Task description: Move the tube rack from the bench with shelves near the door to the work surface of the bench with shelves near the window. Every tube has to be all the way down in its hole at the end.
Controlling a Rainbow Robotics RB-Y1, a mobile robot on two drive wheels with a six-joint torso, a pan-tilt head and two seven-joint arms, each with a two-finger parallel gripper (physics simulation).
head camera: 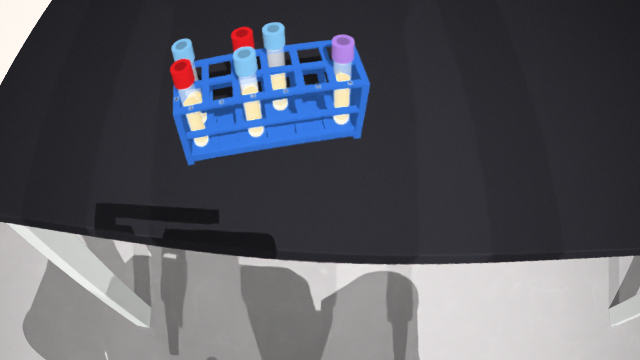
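Frame: origin at the robot's base, x ahead, y left, z up, level; metres.
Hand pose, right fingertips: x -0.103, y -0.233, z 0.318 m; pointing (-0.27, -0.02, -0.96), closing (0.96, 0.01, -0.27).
After its pixels a point has its place.
The blue tube rack (270, 146) @(x 0.563, y 0.030, z 0.770 m) stands upright on the black bench top (450, 150) @(x 0.571, y -0.150, z 0.763 m), left of the middle of the view and slightly turned. It holds a red-capped tube (182, 75) @(x 0.559, y 0.100, z 0.879 m) at the front left, a light-blue-capped tube (183, 52) @(x 0.586, y 0.106, z 0.880 m) behind it, another red-capped tube (242, 39) @(x 0.598, y 0.054, z 0.882 m) in the back row, light-blue-capped tubes (245, 62) @(x 0.570, y 0.048, z 0.880 m) (274, 36) @(x 0.603, y 0.027, z 0.880 m) near the middle and a purple-capped tube (343, 49) @(x 0.587, y -0.030, z 0.880 m) at the right. The visible tube bottoms are low in the rack; the back red-capped tube's bottom is hidden. Neither gripper shows in the head camera view.
The bench's front edge (380, 260) @(x 0.459, y -0.072, z 0.750 m) runs across the view below the rack. A pale bench leg (95, 280) @(x 0.518, y 0.400, z 0.374 m) shows at the lower left and another leg (625, 310) @(x 0.488, y -0.984, z 0.091 m) at the lower right. Shadows of the robot fall on the bench top's front left and on the grey floor (500, 310) @(x 0.567, y -0.552, z 0.001 m).
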